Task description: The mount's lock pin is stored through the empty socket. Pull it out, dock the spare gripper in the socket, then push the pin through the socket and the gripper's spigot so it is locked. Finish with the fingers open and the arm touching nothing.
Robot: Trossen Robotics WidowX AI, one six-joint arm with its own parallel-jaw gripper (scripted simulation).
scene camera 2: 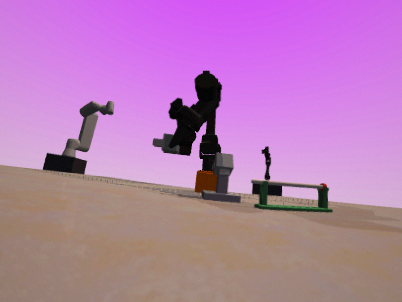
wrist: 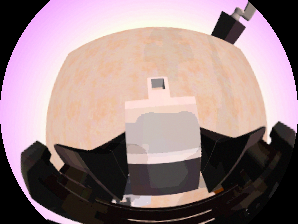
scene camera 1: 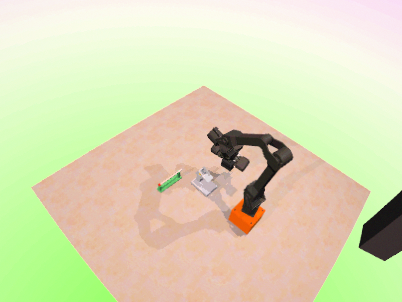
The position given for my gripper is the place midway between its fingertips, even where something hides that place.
My gripper (scene camera 2: 170, 149) holds a gripper (wrist: 163, 143). I also see a grey mount (scene camera 2: 223, 165) and a green rack (scene camera 2: 322, 195).
